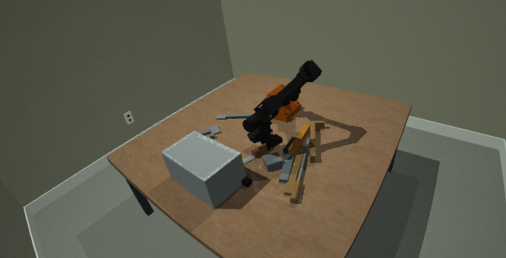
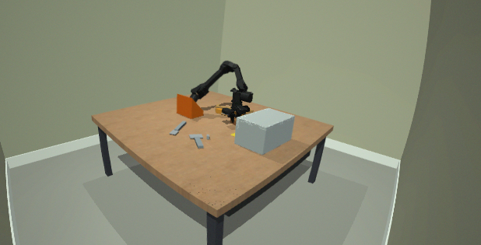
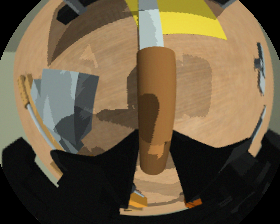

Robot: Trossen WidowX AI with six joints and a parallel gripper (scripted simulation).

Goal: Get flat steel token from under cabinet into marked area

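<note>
Right now the orange bar is 140 mm behind my gripper tip, 90 mm to the left of it and 10 mm above it. From my gripper tip the other things lie so: grey block 90 mm to the left, 60 mm ahead, 10 mm above; then wooden stick 190 mm to the left, 20 mm ahead; then grey t-piece 370 mm to the right, 90 mm ahead.
</note>
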